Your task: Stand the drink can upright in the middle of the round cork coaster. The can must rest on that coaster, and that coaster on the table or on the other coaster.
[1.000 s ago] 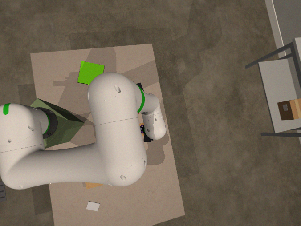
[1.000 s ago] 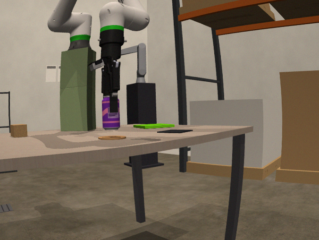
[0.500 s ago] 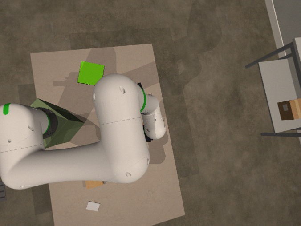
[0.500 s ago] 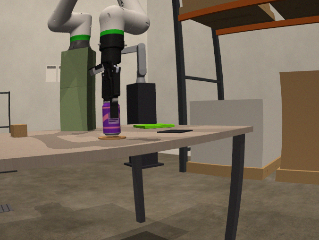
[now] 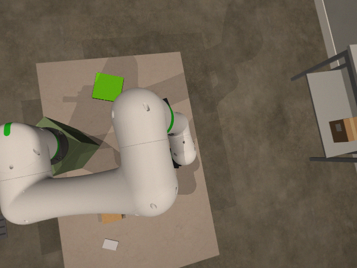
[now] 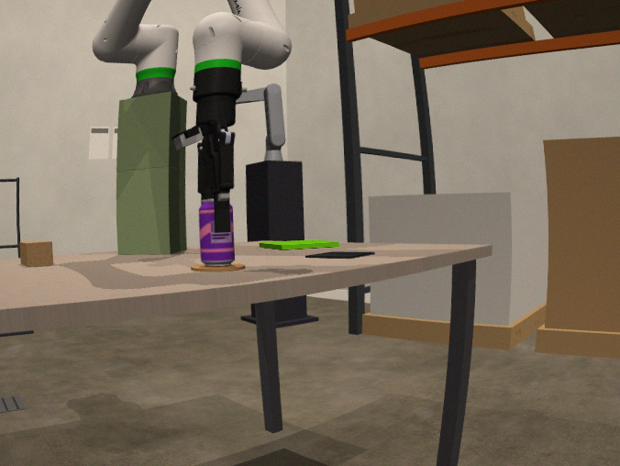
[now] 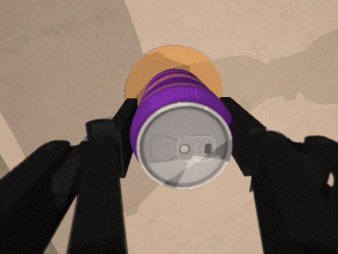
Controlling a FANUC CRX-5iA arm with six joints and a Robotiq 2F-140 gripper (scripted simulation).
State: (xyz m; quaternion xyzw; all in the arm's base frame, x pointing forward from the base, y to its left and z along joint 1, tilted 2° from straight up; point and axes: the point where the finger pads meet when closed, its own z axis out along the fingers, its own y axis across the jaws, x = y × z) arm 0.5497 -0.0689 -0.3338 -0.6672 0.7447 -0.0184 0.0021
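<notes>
Right now the purple drink can is 3 cm below my hand. The rest, counted from my hand: dark square coaster 3 cm behind, 31 cm to the left, 9 cm below; round cork coaster 9 cm below; small wooden block 37 cm behind, 34 cm to the right, 7 cm below.
</notes>
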